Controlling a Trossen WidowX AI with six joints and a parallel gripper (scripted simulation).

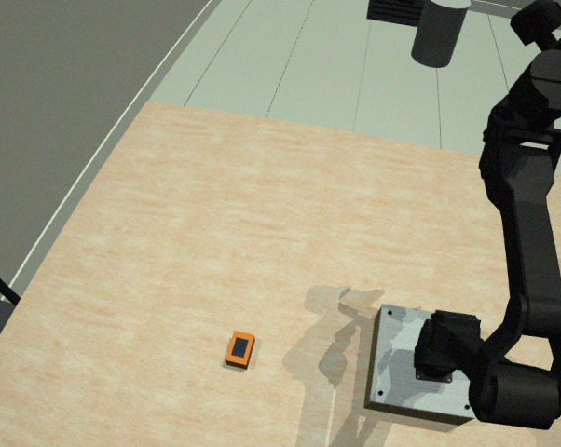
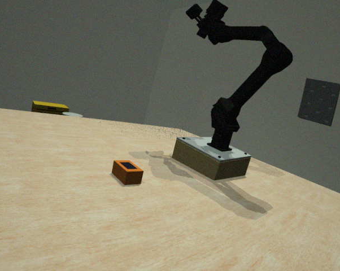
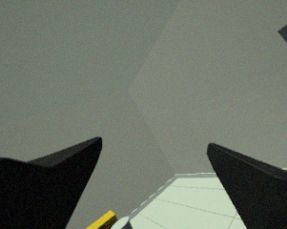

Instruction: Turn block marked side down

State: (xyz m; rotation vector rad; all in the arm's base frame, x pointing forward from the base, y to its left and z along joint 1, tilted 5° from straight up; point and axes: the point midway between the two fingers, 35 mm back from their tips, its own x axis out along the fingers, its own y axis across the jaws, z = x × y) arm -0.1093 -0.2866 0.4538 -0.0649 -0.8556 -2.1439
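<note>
Now: the orange block 450 mm ahead of my gripper tip, 300 mm to the left of it and 540 mm below it.
</note>
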